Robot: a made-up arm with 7 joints.
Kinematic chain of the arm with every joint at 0, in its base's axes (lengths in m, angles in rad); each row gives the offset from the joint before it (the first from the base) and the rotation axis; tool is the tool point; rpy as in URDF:
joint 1: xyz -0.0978 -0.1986 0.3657 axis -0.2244 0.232 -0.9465
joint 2: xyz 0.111 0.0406 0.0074 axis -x
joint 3: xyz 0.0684 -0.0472 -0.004 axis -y
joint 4: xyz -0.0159 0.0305 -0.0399 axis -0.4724 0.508 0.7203
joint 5: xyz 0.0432 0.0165 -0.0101 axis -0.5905 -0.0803 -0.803
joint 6: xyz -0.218 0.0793 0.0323 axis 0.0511 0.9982 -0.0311
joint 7: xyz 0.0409 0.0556 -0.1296 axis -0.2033 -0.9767 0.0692
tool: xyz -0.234 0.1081 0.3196 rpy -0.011 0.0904 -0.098
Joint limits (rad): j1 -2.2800..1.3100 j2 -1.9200..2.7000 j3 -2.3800..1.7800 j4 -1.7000..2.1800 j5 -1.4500..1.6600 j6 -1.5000..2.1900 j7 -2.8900..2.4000
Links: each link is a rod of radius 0.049 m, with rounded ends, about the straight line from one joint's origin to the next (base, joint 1, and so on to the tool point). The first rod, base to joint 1, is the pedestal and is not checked.
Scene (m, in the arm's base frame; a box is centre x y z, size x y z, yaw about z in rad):
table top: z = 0
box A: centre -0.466 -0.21 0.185 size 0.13 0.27 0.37 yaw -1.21
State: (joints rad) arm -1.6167 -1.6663 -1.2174 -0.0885 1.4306 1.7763 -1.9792
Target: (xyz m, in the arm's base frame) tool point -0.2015 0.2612 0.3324
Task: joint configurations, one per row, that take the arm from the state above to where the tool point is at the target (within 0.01 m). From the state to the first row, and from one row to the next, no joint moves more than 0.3 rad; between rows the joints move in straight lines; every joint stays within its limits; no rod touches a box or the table.
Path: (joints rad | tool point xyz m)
1: -1.4095 -1.7508 -1.0866 -0.1627 1.2778 1.7691 -1.8810 | -0.3574 -0.4882 0.3266
2: -1.2023 -1.8354 -0.9559 -0.2368 1.1251 1.7620 -1.7828 | -0.4497 -0.3629 0.4235
3: -0.9951 -1.9199 -0.8251 -0.3110 0.9723 1.7548 -1.6846 | -0.4660 -0.2100 0.5252
4: -0.8885 -1.7509 -0.6009 -0.3446 1.0522 1.6513 -1.6609 | -0.4577 0.0022 0.4959
5: -0.7819 -1.5820 -0.3766 -0.3781 1.1321 1.5477 -1.6372 | -0.3592 0.1721 0.4238
6: -0.6753 -1.4130 -0.1524 -0.4117 1.2121 1.4442 -1.6136 | -0.2015 0.2612 0.3324

